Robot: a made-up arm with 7 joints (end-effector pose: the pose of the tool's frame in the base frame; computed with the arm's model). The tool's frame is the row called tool.
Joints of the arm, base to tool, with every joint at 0 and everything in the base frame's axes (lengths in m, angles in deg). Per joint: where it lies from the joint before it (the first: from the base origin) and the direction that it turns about. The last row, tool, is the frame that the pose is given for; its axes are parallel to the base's.
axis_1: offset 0 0 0.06 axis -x
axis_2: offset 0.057 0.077 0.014 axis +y
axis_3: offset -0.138 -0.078 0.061 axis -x
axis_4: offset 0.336 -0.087 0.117 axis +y
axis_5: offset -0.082 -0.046 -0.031 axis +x
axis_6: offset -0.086 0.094 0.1 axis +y
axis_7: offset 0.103 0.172 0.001 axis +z
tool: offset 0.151 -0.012 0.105
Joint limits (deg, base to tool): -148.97..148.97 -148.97..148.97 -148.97..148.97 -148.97..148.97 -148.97..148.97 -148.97..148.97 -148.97..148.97
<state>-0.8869 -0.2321 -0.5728 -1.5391 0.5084 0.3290 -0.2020</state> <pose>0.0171 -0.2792 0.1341 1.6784 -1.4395 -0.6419</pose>
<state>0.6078 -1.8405 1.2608 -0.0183 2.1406 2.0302 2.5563</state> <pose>-0.4913 0.1747 -0.0674 -0.2084 -1.3658 -2.5930</pose>
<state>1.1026 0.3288 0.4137 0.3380 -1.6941 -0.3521 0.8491</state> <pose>0.0254 -0.2204 -0.0140 2.0940 -1.9532 -0.7063</pose>
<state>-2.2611 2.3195 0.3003 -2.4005 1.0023 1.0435 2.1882</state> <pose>-0.0278 -0.0220 -0.0746 -0.5485 1.9201 -0.3884</pose>
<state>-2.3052 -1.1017 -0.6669 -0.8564 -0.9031 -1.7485 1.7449</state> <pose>0.1386 -0.3926 0.1991 -0.5674 0.1525 -1.1290</pose>
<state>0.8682 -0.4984 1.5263 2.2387 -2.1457 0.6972 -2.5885</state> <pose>0.0160 0.3819 -0.1401 2.0509 0.3716 -0.6845</pose>
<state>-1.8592 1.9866 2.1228 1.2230 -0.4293 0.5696 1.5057</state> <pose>-0.2050 0.0118 -0.0189 -1.5084 1.6333 1.8550</pose>
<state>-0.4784 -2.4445 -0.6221 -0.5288 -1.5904 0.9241 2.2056</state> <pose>-0.1052 -0.0198 0.4688 -0.6953 -1.3514 0.3348</pose>
